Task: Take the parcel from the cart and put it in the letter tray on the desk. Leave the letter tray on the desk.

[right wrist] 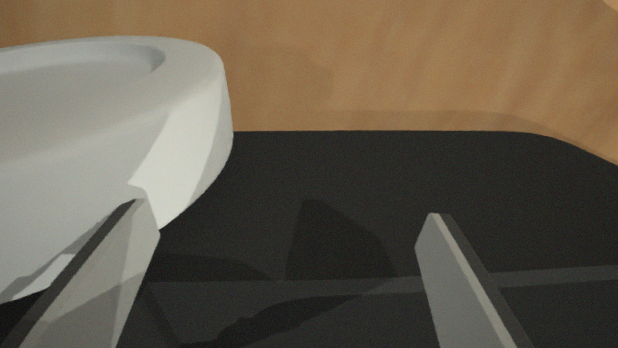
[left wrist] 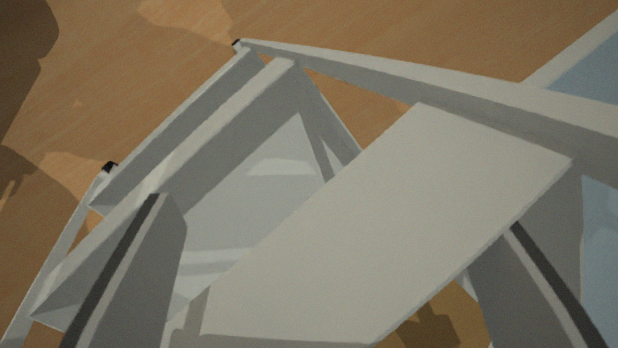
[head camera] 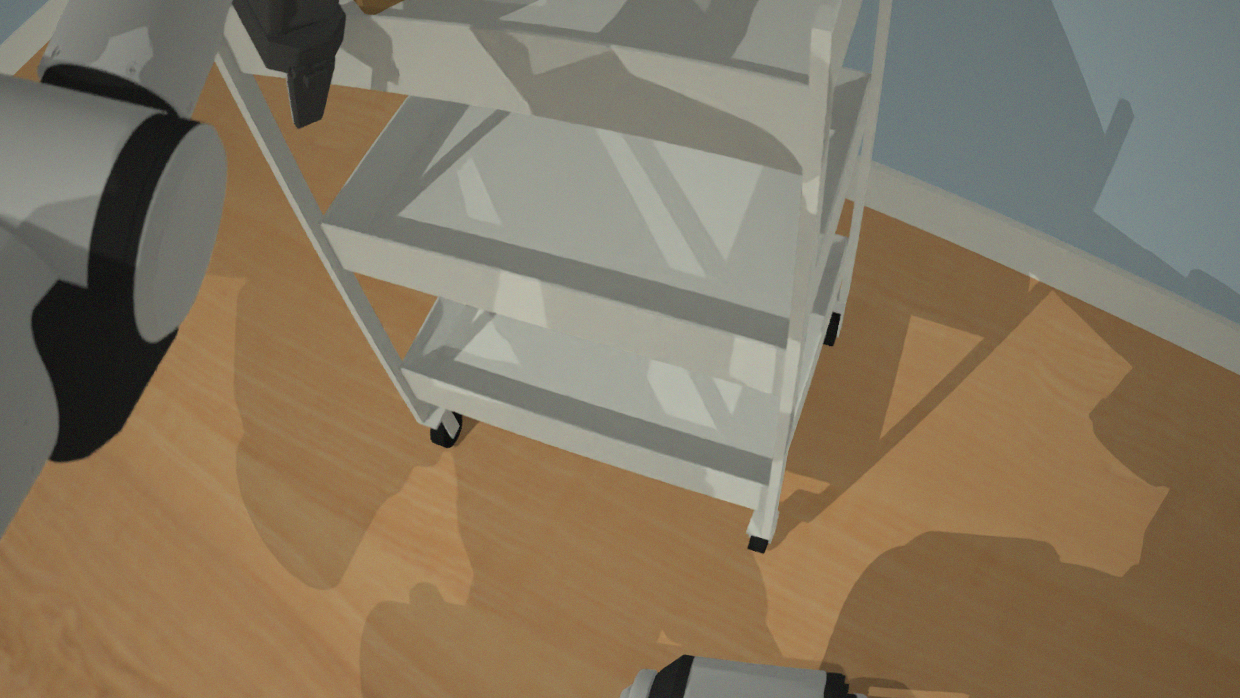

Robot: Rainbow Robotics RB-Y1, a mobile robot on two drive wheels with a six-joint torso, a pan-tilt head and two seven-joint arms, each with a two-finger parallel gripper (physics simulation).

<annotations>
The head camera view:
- left gripper: 278,68
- white three-shelf cart: 629,221
</annotations>
